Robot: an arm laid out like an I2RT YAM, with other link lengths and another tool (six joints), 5 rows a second.
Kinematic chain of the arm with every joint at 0, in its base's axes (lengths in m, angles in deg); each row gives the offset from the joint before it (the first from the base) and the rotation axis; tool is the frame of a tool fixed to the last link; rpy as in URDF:
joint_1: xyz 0 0 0.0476 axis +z
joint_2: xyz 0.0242 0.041 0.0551 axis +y
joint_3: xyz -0.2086 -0.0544 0 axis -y
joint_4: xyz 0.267 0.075 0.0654 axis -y
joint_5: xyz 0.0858 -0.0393 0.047 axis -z
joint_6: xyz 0.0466 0 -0.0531 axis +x
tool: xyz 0.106 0.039 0.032 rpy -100.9 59 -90
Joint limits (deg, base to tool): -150..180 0..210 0..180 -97..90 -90..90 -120..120
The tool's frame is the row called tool.
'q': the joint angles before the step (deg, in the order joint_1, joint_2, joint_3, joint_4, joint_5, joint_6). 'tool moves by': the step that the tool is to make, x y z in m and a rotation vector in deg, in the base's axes. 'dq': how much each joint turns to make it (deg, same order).
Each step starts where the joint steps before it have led.
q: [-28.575, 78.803, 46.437, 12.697, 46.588, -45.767]
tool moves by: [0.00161, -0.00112, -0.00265, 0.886, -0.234, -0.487]
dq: [0.011, 0.997, 1.023, -1.313, 0.158, 1.468]
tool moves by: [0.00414, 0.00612, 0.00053, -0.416, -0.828, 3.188]
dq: [-0.011, -1.185, -1.958, 2.772, -3.018, -1.510]
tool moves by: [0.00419, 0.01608, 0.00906, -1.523, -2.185, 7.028]
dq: [-0.155, -4.568, -4.637, 4.703, -6.801, -3.059]
